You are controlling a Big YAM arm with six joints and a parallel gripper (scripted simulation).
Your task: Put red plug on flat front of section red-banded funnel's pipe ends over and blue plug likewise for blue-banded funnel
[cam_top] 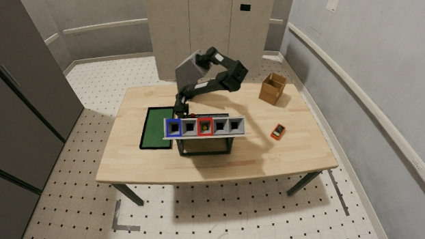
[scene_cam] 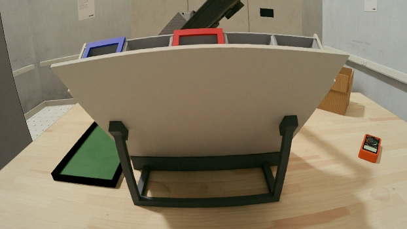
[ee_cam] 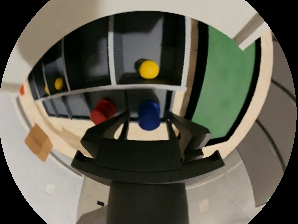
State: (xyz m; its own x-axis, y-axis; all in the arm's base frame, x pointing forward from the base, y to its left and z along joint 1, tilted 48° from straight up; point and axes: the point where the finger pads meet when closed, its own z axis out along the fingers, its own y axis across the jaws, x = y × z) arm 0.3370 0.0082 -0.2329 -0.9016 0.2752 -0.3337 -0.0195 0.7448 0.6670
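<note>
The blue plug lies 10 mm below my hand. From my hand the other things lie so: red plug: 70 mm to the left, 10 mm below; pale cover: 190 mm ahead, 170 mm above, 150 mm to the left; green tray: 180 mm to the right, 70 mm ahead, 30 mm below.
</note>
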